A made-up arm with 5 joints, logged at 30 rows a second.
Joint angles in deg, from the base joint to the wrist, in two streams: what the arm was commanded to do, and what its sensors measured. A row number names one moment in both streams.
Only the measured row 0 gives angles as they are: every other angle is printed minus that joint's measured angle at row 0.
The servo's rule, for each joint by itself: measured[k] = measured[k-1] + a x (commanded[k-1-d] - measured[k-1]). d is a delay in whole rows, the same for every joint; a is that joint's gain. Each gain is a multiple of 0.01, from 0.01 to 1. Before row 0 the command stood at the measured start. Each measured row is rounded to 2 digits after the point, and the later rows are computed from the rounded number. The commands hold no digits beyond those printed.
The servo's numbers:
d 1
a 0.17 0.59 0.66 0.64 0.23
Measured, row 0:
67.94, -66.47, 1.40, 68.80, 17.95
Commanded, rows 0 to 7:
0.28, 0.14, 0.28, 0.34, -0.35
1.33, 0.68, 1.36, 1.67, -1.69
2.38, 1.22, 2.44, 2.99, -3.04
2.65, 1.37, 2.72, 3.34, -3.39
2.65, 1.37, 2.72, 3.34, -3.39
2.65, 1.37, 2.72, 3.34, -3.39
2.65, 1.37, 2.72, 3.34, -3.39
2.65, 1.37, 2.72, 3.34, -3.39
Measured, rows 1 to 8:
0.00, 0.00, 0.00, 0.00, 0.00
0.05, 0.08, 0.18, 0.22, -0.08
0.27, 0.43, 0.96, 1.15, -0.45
0.63, 0.90, 1.94, 2.33, -1.05
0.97, 1.18, 2.45, 2.98, -1.59
1.26, 1.29, 2.63, 3.21, -2.00
1.50, 1.34, 2.69, 3.29, -2.32
1.70, 1.36, 2.71, 3.32, -2.57

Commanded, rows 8 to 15:
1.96, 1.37, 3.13, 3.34, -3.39
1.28, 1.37, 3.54, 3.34, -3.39
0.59, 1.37, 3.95, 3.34, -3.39
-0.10, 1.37, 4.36, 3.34, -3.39
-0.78, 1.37, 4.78, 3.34, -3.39
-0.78, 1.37, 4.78, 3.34, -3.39
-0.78, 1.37, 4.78, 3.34, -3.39
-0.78, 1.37, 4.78, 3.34, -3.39
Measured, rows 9 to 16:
1.86, 1.37, 2.72, 3.33, -2.76
1.88, 1.37, 2.99, 3.34, -2.90
1.78, 1.37, 3.35, 3.34, -3.01
1.58, 1.37, 3.75, 3.34, -3.10
1.29, 1.37, 4.15, 3.34, -3.17
0.94, 1.37, 4.57, 3.34, -3.22
0.65, 1.37, 4.71, 3.34, -3.26
0.41, 1.37, 4.76, 3.34, -3.29

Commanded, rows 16 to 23:
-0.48, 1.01, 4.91, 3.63, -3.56
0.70, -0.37, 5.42, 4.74, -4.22
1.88, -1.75, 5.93, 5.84, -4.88
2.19, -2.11, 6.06, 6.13, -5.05
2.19, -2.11, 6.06, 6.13, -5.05
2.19, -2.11, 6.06, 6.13, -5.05
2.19, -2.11, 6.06, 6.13, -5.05
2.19, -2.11, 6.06, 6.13, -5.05
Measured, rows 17 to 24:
0.21, 1.37, 4.77, 3.34, -3.31
0.09, 1.16, 4.86, 3.53, -3.37
0.19, 0.26, 5.23, 4.30, -3.57
0.48, -0.93, 5.69, 5.29, -3.87
0.77, -1.63, 5.93, 5.83, -4.14
1.01, -1.91, 6.02, 6.02, -4.35
1.21, -2.03, 6.05, 6.09, -4.51
1.38, -2.08, 6.06, 6.12, -4.63

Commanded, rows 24 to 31:
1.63, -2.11, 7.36, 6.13, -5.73
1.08, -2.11, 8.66, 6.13, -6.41
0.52, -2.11, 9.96, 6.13, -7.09
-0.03, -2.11, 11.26, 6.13, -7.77
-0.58, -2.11, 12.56, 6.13, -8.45
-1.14, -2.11, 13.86, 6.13, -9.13
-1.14, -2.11, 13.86, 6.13, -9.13
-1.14, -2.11, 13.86, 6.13, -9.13
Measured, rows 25 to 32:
1.52, -2.10, 6.06, 6.13, -4.73
1.54, -2.11, 6.92, 6.13, -4.96
1.46, -2.11, 8.07, 6.13, -5.29
1.30, -2.11, 9.32, 6.13, -5.70
1.07, -2.11, 10.60, 6.13, -6.18
0.79, -2.11, 11.89, 6.13, -6.70
0.46, -2.11, 13.19, 6.13, -7.26
0.19, -2.11, 13.63, 6.13, -7.69

